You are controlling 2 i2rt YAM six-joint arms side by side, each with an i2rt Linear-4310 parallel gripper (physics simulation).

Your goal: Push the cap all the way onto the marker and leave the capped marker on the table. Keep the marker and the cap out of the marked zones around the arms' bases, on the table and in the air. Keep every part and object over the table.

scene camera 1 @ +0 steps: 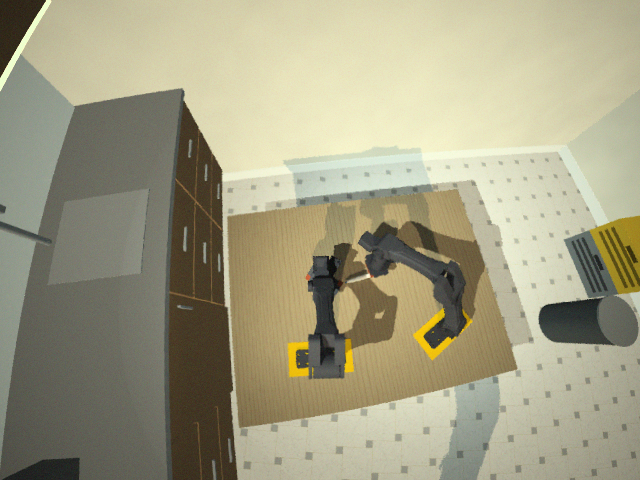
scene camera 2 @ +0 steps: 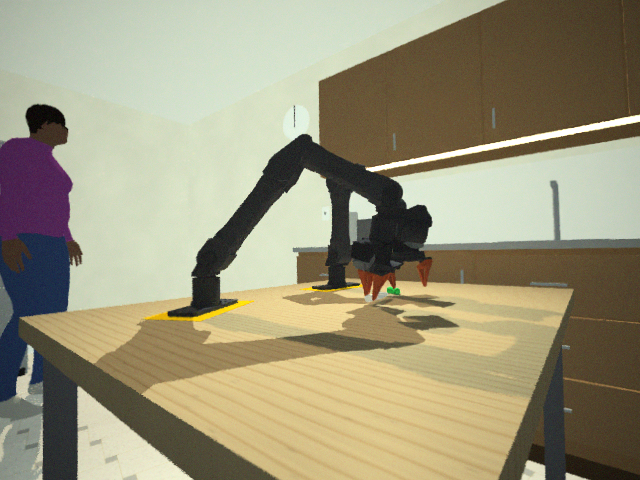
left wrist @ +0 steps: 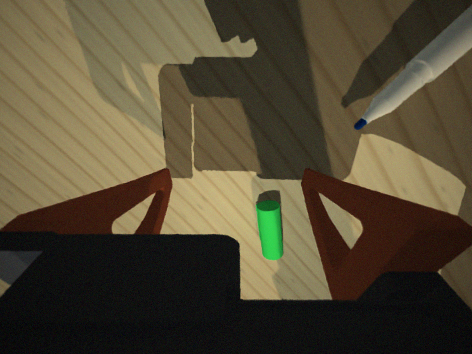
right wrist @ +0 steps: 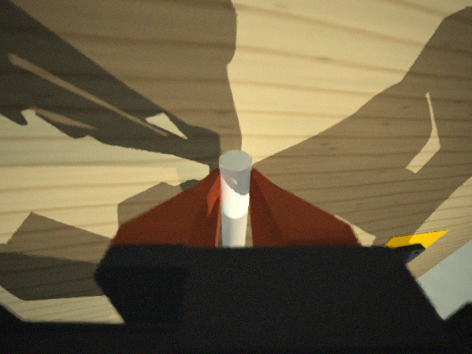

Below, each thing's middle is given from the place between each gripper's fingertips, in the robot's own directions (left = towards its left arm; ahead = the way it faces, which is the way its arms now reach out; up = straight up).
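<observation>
From my left hand: green cap (left wrist: 268,212) 1 cm below, 6 cm behind, 1 cm to the left; white marker (right wrist: 235,166) 1 cm below, 15 cm to the right, 2 cm behind.
My right hand: 50 mm to the right of the white marker. Green cap: 220 mm to the left of my right hand, 40 mm behind. By its middle, green cap nearer to my left hand than to my right hand. Going by their middles, white marker nearest to my right hand of the things named here.
</observation>
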